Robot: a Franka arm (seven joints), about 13 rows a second.
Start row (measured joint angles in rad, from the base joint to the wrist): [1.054, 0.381, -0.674, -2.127, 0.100, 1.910, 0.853]
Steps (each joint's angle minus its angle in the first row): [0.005, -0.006, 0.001, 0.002, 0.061, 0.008, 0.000]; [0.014, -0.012, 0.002, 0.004, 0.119, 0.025, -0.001]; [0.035, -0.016, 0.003, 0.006, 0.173, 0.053, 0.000]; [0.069, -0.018, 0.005, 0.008, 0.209, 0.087, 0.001]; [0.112, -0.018, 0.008, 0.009, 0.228, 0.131, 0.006]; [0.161, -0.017, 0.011, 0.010, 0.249, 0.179, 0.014]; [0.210, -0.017, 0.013, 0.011, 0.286, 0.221, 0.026]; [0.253, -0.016, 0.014, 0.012, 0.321, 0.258, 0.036]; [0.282, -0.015, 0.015, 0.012, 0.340, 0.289, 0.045]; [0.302, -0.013, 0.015, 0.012, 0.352, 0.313, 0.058]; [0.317, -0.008, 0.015, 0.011, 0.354, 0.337, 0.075]
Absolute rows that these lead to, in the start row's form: [1.059, 0.375, -0.673, -2.125, 0.161, 1.918, 0.853]; [1.068, 0.369, -0.672, -2.123, 0.219, 1.935, 0.852]; [1.089, 0.365, -0.671, -2.121, 0.273, 1.963, 0.853]; [1.123, 0.363, -0.669, -2.119, 0.309, 1.997, 0.854]; [1.166, 0.363, -0.666, -2.118, 0.328, 2.041, 0.859]; [1.215, 0.364, -0.663, -2.117, 0.349, 2.089, 0.867]; [1.264, 0.364, -0.661, -2.116, 0.386, 2.131, 0.879]; [1.307, 0.365, -0.660, -2.115, 0.421, 2.168, 0.889]; [1.336, 0.366, -0.659, -2.115, 0.440, 2.199, 0.898]; [1.356, 0.368, -0.659, -2.115, 0.452, 2.223, 0.911]; [1.371, 0.373, -0.659, -2.116, 0.454, 2.247, 0.928]
